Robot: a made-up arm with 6 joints.
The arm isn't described. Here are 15 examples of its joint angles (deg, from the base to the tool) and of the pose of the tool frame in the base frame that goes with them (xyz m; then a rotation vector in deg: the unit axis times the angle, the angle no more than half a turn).
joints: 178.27 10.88 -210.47 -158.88 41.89 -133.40
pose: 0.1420 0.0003 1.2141 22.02 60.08 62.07
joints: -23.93 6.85 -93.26 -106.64 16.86 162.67
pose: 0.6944 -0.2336 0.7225 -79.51 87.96 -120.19
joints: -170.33 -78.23 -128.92 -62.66 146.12 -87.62
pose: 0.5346 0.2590 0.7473 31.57 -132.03 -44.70
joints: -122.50 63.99 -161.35 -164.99 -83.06 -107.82
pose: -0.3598 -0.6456 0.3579 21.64 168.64 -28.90
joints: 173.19 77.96 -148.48 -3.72 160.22 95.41
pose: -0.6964 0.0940 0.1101 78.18 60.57 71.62
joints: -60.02 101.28 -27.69 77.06 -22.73 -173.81
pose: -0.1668 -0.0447 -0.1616 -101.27 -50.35 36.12
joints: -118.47 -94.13 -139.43 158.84 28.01 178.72
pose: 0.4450 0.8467 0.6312 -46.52 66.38 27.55
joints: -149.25 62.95 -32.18 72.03 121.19 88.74
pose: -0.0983 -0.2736 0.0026 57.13 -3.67 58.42
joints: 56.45 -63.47 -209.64 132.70 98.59 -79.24
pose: -0.5709 -0.6344 0.2993 -136.16 58.81 60.92
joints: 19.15 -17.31 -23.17 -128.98 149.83 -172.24
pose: 0.3563 -0.0260 0.5810 -9.31 -42.53 158.91
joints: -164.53 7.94 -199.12 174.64 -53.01 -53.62
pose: -0.1595 -0.0252 1.1047 -45.85 -27.07 129.43
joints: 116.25 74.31 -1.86 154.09 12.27 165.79
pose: 0.0871 -0.0920 0.1163 31.09 127.97 -65.10
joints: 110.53 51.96 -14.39 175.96 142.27 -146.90
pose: -0.1492 0.3601 0.0106 -59.35 -47.58 -26.60
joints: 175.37 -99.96 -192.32 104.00 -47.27 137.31
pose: 0.8275 0.1230 0.0721 -95.80 27.33 -49.44
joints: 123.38 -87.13 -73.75 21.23 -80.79 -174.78
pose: 0.3595 -0.4329 0.7559 78.35 -21.41 126.05
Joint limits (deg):
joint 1: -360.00..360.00
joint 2: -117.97..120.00
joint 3: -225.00..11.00
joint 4: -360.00..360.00
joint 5: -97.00..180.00
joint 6: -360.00..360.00
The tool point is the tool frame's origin. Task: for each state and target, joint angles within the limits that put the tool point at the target. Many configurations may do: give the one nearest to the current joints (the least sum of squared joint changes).
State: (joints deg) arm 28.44 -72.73 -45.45 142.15 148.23 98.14
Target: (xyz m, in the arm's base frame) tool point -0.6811 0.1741 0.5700
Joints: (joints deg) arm -4.92 -106.55 -76.36 142.21 144.67 98.14
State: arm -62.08 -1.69 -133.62 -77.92 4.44 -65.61
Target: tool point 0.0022 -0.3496 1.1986
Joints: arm -99.05 -12.45 -121.57 -78.82 20.84 -65.61
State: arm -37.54 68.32 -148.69 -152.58 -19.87 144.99
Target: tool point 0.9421 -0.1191 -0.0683
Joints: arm -10.47 90.51 -153.86 -148.19 6.51 144.99
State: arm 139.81 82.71 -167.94 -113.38 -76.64 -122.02
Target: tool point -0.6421 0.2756 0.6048
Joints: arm 143.00 59.73 -178.08 -108.29 -78.44 -122.02
